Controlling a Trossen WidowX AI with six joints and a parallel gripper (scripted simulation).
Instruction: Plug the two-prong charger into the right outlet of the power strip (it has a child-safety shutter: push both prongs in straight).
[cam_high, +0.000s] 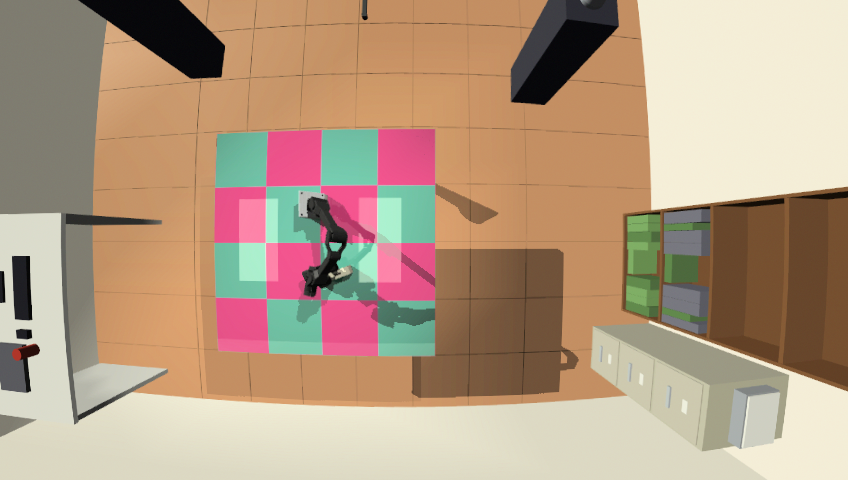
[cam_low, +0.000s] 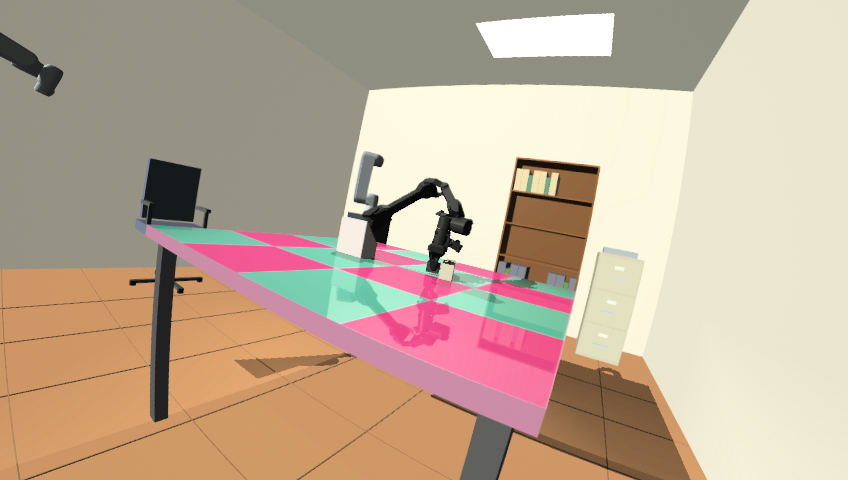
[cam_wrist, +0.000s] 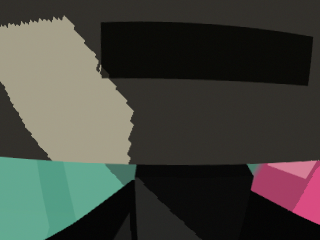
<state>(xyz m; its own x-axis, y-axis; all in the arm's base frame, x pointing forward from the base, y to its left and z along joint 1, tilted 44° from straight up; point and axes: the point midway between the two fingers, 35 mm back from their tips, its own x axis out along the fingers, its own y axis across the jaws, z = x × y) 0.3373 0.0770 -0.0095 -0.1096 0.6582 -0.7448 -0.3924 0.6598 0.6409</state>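
The black two-prong charger lies 2 cm ahead of my gripper tip, 1 cm to the left of it and 1 cm above it.
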